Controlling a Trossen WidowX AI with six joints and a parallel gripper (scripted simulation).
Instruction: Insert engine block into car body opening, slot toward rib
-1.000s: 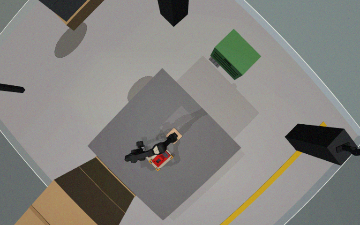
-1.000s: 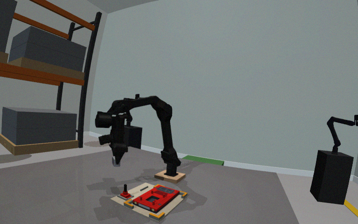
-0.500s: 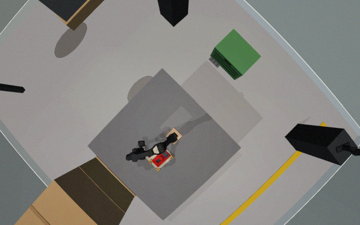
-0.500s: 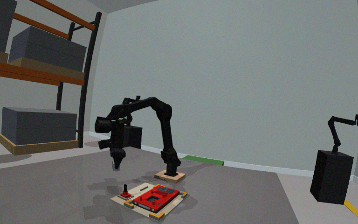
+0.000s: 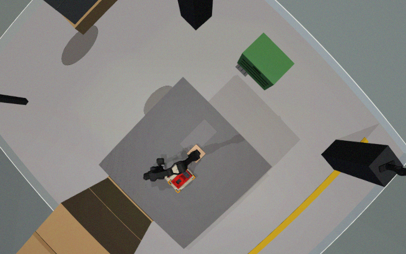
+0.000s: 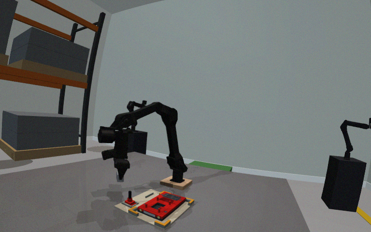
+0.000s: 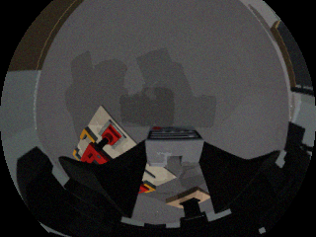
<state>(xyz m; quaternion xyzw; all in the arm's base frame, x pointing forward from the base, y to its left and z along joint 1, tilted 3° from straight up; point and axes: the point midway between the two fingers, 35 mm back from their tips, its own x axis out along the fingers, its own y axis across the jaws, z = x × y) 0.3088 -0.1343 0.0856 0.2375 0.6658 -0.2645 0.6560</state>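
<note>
Right now my gripper tip is 60 mm short of the black post, 110 mm to the right of it and 40 mm above it. From my gripper tip the other things lie so: engine block (10 mm above).
</note>
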